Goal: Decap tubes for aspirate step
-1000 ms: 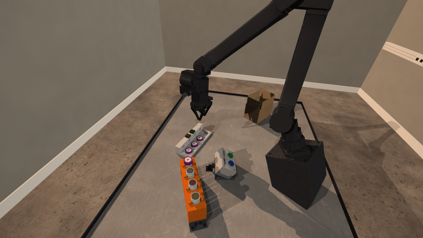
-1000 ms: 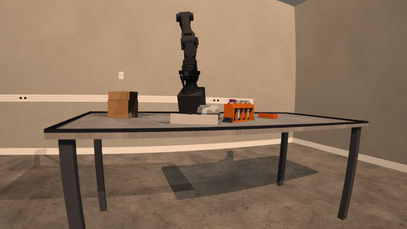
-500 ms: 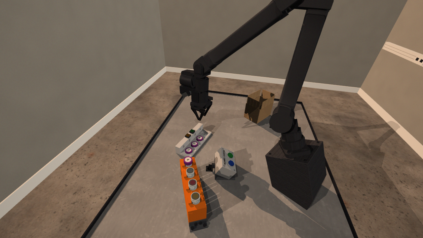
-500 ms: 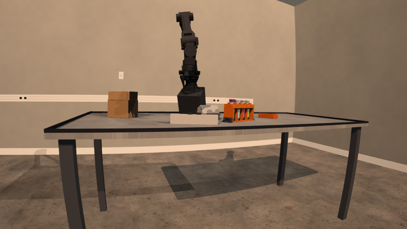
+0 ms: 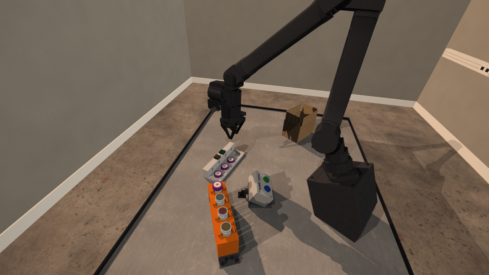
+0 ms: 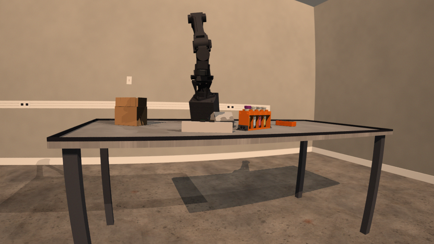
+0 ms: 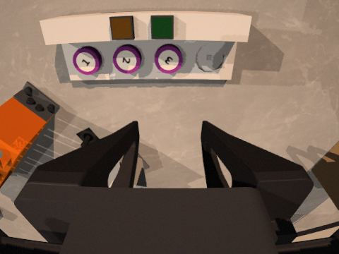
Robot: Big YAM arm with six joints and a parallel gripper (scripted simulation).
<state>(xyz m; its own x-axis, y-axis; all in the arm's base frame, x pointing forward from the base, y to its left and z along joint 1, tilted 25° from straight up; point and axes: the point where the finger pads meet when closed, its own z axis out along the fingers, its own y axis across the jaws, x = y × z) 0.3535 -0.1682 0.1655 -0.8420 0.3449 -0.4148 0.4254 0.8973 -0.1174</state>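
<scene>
Right now my hand is 160 mm to the right of the green key, 140 mm past it and 90 mm above it. Round my hand: blue key 200 mm to the left, 140 mm behind, 90 mm below; then key housing 180 mm to the left, 120 mm behind, 110 mm below; then cardboard box 350 mm behind, 260 mm to the right, 90 mm below.
</scene>
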